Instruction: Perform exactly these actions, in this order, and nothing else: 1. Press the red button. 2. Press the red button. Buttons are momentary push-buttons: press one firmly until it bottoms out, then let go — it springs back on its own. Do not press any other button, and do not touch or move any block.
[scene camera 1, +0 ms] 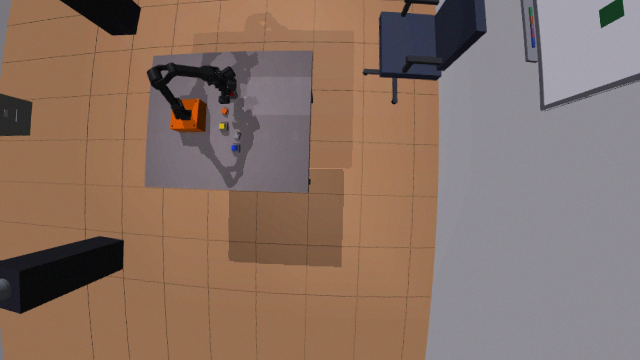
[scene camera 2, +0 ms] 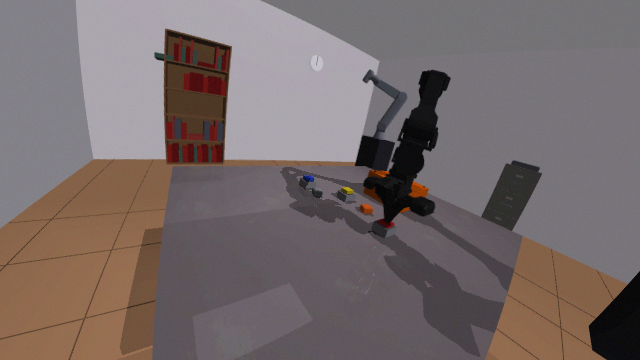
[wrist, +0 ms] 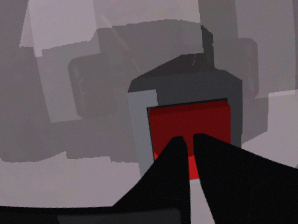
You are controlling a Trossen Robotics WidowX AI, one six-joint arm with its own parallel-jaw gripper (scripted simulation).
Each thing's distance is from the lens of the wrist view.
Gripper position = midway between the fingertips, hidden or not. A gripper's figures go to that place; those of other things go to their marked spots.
my gripper [wrist: 188, 145]: 10 cm
red button [wrist: 213, 118]: 10 cm
